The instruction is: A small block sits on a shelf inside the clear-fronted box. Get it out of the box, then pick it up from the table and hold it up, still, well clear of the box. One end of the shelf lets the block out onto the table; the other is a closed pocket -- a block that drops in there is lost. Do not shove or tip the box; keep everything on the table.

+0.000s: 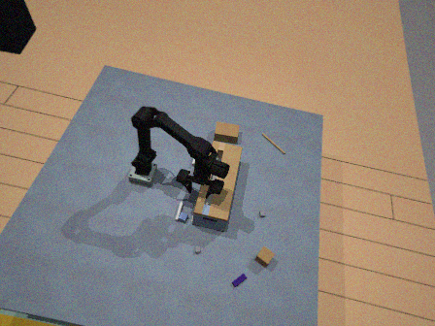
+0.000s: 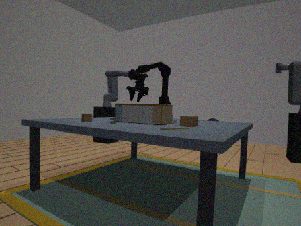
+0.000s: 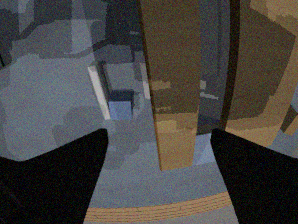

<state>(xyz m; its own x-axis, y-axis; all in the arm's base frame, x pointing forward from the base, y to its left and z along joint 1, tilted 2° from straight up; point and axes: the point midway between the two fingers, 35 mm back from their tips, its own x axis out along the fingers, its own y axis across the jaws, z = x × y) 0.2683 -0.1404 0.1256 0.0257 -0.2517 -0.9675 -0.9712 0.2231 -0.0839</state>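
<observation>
Now: the blue block 50 mm behind my gripper tip, 50 mm to the right of it and 130 mm below it. The rest, counted from my gripper tip: tan cube 310 mm ahead, 180 mm to the right, 120 mm below; then purple piece 210 mm ahead, 280 mm to the right, 140 mm below; then long box 40 mm ahead, 110 mm to the left, 80 mm below.
</observation>
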